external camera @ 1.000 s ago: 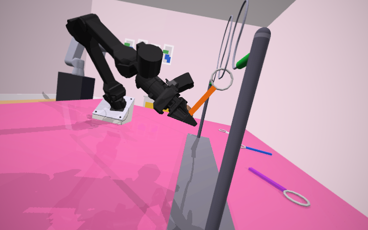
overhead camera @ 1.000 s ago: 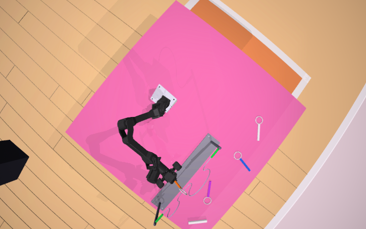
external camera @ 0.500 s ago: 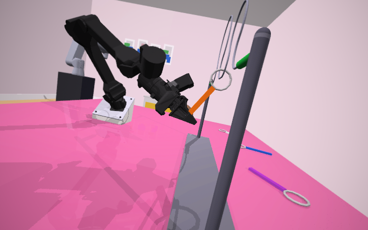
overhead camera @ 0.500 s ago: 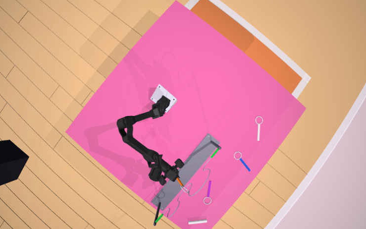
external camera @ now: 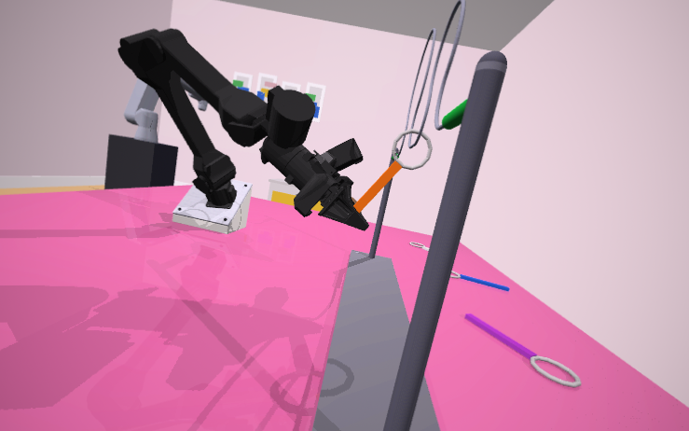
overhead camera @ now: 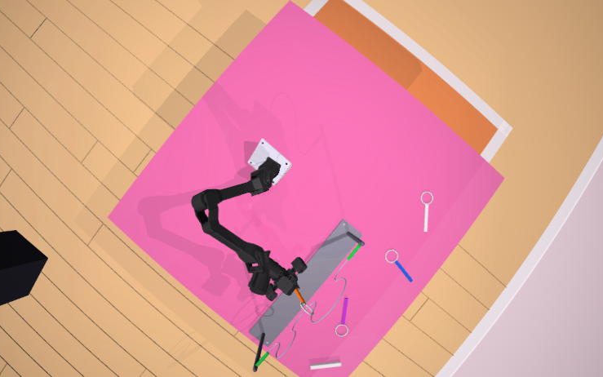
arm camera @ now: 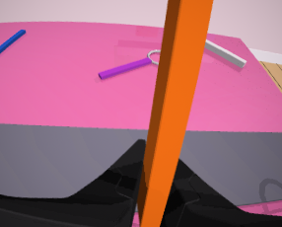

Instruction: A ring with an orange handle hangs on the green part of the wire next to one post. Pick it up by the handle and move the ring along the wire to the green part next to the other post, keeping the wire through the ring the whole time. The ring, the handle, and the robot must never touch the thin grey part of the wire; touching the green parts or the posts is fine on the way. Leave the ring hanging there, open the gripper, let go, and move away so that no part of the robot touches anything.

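My gripper tip is 2 cm short of the orange-handled ring and 9 cm below it. Round my gripper tip: purple-handled ring (27 cm ahead, 5 cm to the right, 13 cm below); white bar (32 cm ahead, 26 cm to the right, 13 cm below).
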